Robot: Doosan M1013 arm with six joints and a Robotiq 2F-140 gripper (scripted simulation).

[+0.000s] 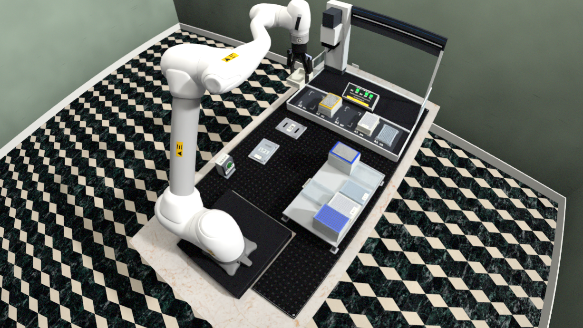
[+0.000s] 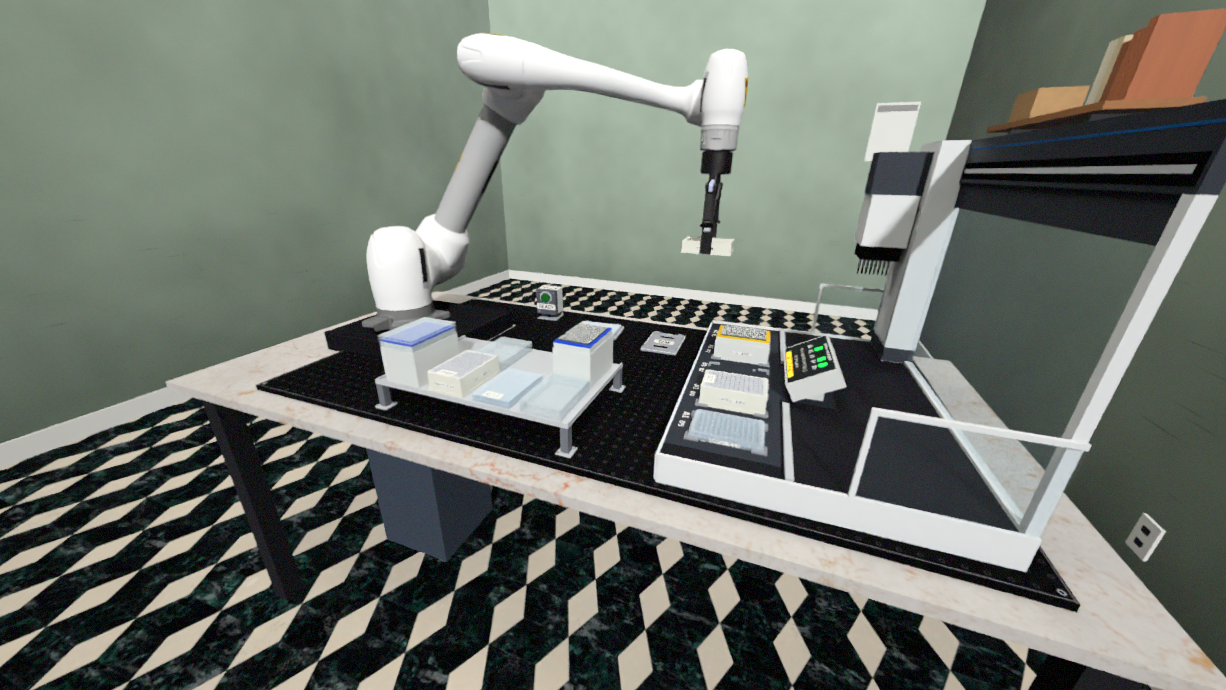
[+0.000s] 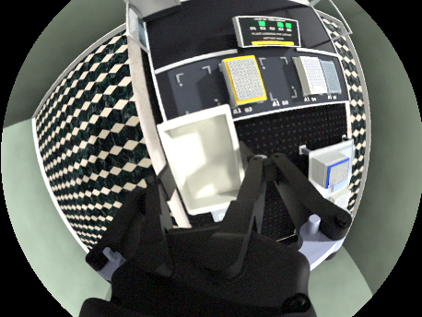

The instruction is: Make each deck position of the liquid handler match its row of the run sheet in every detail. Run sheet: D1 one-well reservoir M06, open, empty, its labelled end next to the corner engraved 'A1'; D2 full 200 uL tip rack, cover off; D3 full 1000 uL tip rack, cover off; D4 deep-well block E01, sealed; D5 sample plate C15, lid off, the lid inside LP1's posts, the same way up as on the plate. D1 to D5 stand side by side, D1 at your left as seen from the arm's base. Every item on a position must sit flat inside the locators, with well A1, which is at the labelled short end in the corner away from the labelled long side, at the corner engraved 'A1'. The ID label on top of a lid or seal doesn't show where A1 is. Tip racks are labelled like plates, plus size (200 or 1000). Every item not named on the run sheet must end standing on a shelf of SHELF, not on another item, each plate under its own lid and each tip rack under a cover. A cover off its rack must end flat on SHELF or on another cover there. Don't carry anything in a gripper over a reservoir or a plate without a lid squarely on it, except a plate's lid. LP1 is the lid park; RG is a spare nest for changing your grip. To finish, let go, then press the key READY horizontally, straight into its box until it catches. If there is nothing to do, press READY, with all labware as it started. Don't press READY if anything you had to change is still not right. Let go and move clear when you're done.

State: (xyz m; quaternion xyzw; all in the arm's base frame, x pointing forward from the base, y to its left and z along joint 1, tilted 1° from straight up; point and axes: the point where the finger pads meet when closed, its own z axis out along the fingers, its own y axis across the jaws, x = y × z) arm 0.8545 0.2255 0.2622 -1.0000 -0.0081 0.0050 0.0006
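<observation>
My gripper is now 220 mm above the yellow-rimmed tip rack, 130 mm to the left of it and 120 mm short of it. Round my hand: white one-well reservoir 20 mm below; grey RG nest 310 mm below, 100 mm behind, 10 mm to the right; pipetting head 410 mm ahead, 70 mm above, 50 mm to the left.
</observation>
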